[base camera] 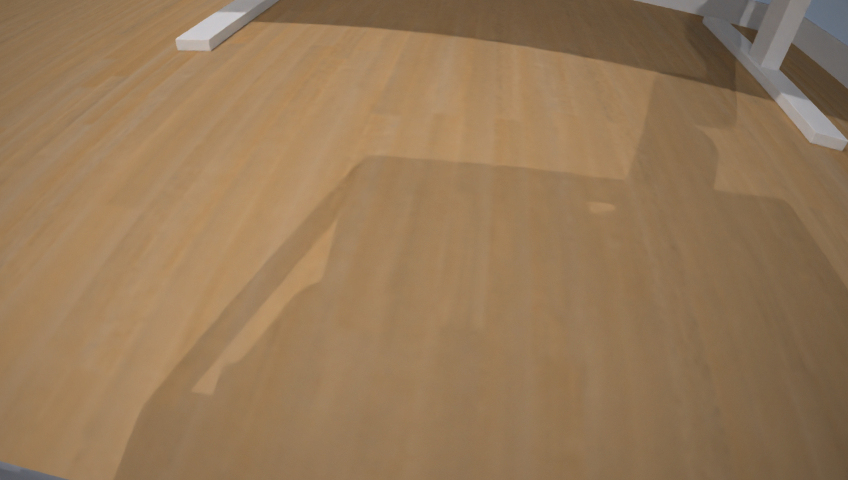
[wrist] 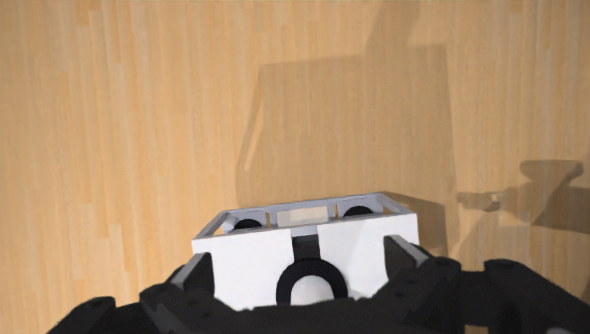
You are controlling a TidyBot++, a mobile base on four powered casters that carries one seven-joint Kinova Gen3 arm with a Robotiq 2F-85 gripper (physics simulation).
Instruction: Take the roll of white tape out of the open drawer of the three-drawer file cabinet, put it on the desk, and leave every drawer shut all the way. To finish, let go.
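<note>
My gripper [wrist: 299, 262] is open and empty, with its two black fingers spread wide in the wrist view. It points down over the wooden floor and my own base. The desk shows in the base camera only by its white legs: one foot [base camera: 229, 20] at the top left and another foot [base camera: 788, 99] at the right. The desk top, the roll of white tape, the file cabinet and its drawers do not show in either view.
My white box-shaped base [wrist: 245, 260], with a grey rim and a black ring, lies below and between the fingers. The wooden floor [base camera: 446, 267] [wrist: 125, 125] carries robot shadows. A pale baseboard [base camera: 824, 50] and blue wall [base camera: 833, 14] are at the top right.
</note>
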